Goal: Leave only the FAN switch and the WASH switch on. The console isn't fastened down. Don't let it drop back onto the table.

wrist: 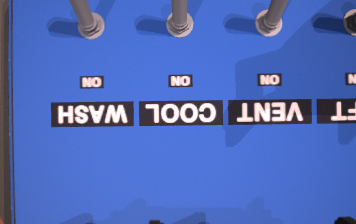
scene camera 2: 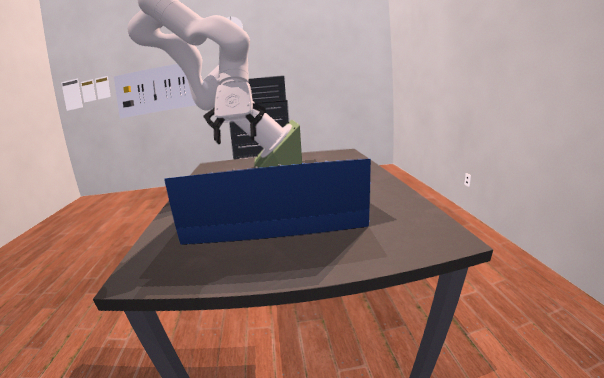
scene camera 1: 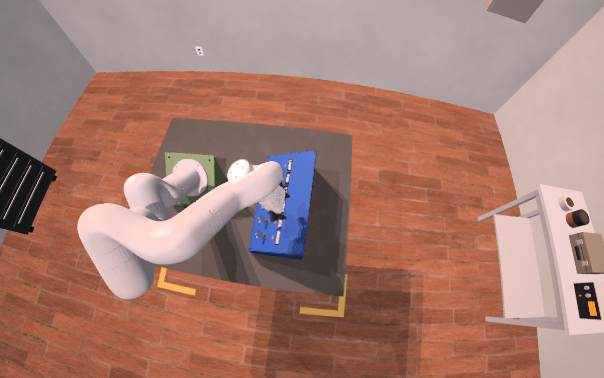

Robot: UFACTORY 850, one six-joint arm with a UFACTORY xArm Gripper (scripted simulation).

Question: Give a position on a blue console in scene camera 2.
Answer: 289,200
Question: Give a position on a blue console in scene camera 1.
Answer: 285,238
